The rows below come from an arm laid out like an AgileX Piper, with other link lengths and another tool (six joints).
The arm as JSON. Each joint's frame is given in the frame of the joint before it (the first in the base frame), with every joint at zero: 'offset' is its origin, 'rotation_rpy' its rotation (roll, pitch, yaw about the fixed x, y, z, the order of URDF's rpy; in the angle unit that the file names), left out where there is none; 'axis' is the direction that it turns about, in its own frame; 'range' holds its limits. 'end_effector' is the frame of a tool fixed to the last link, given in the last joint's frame.
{
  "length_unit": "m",
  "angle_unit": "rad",
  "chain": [
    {
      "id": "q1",
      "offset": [
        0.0,
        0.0,
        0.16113
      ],
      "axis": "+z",
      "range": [
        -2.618,
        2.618
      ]
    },
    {
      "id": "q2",
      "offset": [
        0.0,
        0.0,
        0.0
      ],
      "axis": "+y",
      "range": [
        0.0,
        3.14
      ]
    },
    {
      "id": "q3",
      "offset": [
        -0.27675,
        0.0,
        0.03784
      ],
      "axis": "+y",
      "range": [
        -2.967,
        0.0
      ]
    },
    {
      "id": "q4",
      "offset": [
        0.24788,
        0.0,
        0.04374
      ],
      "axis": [
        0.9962,
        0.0,
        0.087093
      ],
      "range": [
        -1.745,
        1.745
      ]
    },
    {
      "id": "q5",
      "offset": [
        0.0,
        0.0,
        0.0
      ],
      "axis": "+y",
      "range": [
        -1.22,
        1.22
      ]
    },
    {
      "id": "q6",
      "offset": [
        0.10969,
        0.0,
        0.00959
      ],
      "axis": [
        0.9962,
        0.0,
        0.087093
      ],
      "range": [
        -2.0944,
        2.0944
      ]
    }
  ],
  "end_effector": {
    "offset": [
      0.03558,
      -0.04,
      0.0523
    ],
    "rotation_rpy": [
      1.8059,
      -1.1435,
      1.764
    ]
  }
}
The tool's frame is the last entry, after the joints.
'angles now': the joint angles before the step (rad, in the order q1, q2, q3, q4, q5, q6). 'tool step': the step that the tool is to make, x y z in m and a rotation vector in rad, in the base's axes. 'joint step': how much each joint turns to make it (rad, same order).
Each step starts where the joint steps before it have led.
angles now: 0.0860 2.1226 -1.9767 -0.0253 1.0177 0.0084
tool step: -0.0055 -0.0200 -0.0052 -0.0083 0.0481 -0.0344
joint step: -0.0354 0.0000 0.0000 -0.0039 0.0485 -0.0024
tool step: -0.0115 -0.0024 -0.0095 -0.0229 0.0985 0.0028
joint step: 0.0000 0.0001 0.0000 -0.0154 0.0993 -0.0060
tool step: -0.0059 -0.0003 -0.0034 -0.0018 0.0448 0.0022
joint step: -0.0006 -0.0018 -0.0003 0.0023 0.0468 -0.0053
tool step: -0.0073 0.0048 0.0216 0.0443 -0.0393 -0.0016
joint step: 0.0000 -0.0529 0.0113 0.0423 0.0000 0.0001
